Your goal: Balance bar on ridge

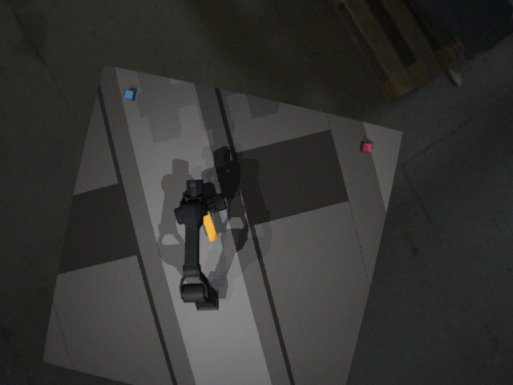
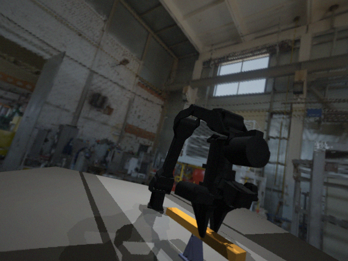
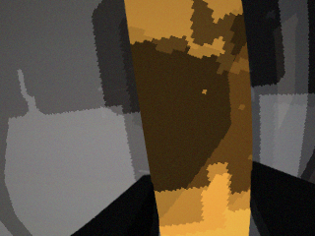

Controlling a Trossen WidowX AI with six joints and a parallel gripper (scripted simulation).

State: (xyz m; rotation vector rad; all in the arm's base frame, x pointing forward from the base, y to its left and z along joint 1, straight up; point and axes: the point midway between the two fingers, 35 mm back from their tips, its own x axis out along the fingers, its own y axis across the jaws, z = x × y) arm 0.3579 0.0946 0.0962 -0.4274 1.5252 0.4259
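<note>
The bar lies 2 cm behind my gripper tip and 1 cm to the right of it. The rest, counted from my gripper tip: small blue cube 38 cm ahead, 41 cm to the left, 5 cm below; then small red cube 38 cm ahead, 59 cm to the right, 5 cm below.
</note>
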